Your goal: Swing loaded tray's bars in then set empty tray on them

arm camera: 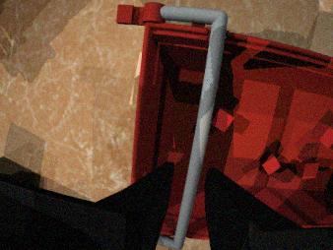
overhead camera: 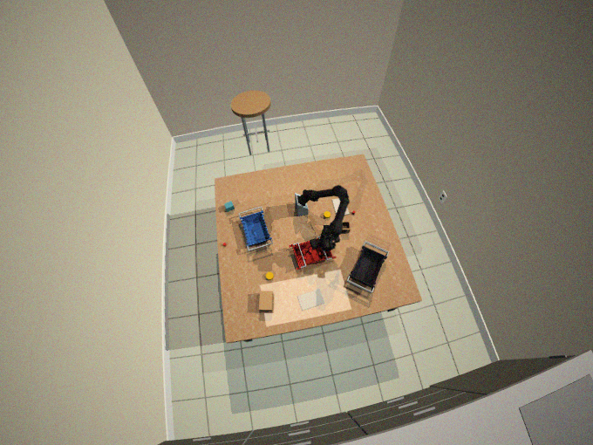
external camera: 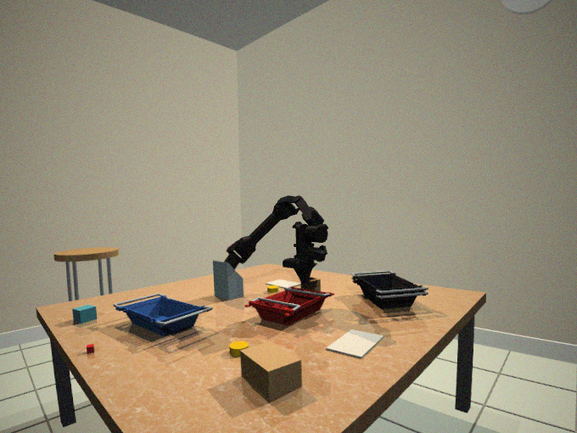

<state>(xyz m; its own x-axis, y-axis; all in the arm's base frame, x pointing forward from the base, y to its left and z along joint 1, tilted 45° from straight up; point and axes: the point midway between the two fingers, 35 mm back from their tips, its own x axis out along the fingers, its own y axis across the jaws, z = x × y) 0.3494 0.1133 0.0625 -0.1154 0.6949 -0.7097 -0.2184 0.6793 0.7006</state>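
My gripper tip is now 19 cm past the blue tray, 46 cm to the left of it and 5 cm above it. From my gripper tip the other things lie so: teal block: 41 cm behind, 67 cm to the right, 7 cm below; then small red cube: 10 cm behind, 69 cm to the right, 8 cm below; then tan box: 33 cm ahead, 40 cm to the right, 6 cm below.
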